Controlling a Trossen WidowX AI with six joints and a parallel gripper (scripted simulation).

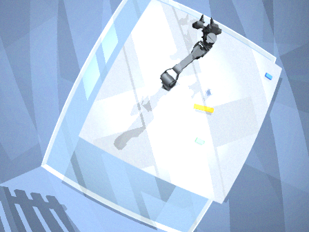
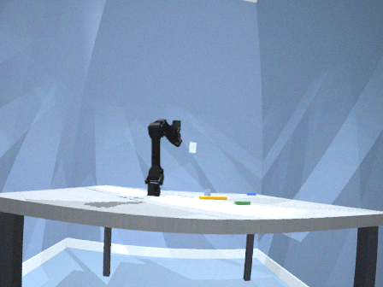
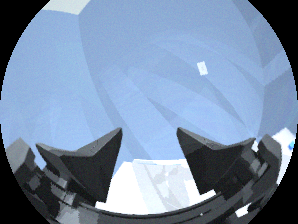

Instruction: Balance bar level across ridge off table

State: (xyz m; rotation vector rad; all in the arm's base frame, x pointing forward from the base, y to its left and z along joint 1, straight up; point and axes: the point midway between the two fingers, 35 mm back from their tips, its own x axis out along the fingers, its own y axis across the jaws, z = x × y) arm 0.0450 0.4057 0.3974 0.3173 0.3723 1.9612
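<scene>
Now: the bar 460 mm to the right of my gripper tip, 390 mm below it and 290 mm ahead of it. The rest, counted from my gripper tip: blue block (710 mm ahead, 390 mm below, 60 mm to the left); green block (700 mm to the right, 390 mm below, 370 mm ahead).
</scene>
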